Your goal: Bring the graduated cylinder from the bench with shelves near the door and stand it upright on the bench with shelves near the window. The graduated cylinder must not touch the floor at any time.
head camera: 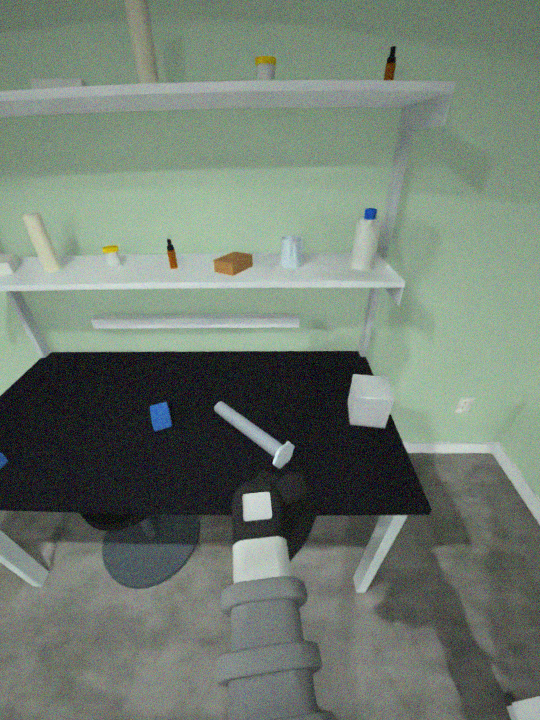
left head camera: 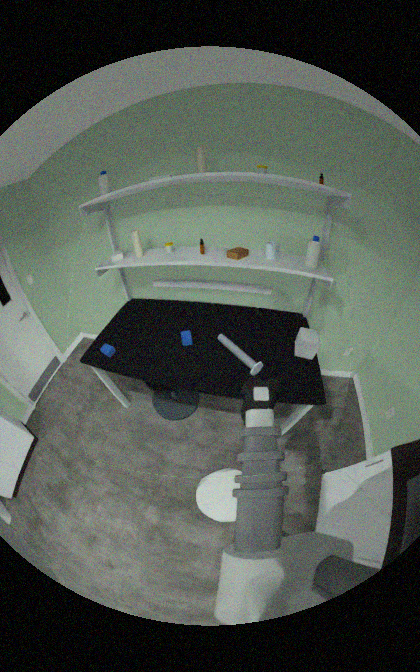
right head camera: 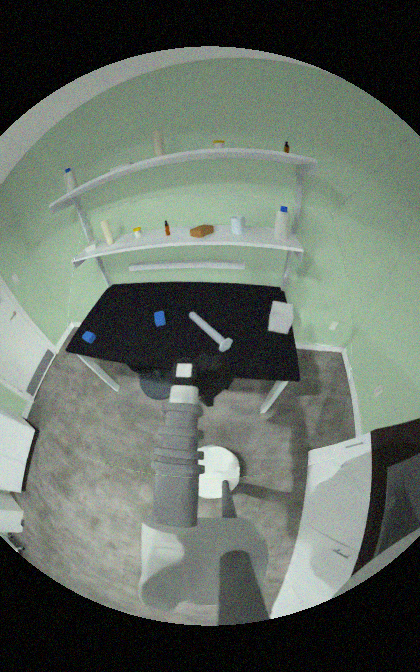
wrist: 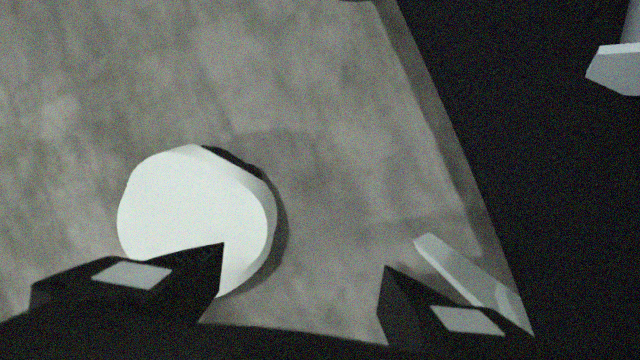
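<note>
The graduated cylinder lies on its side on the black bench top, its foot towards the front right. Part of its foot shows at the upper right edge of the wrist view. My gripper is open and empty. It points down by the front edge of the bench, apart from the cylinder, with floor and a bench leg seen beyond the fingers. In the head views the wrist hides the fingertips.
A white box stands at the bench's right edge. A blue block lies left of the cylinder. Shelves with bottles and jars rise behind. A stool is under the bench. A door is far left; white cabinets are at right.
</note>
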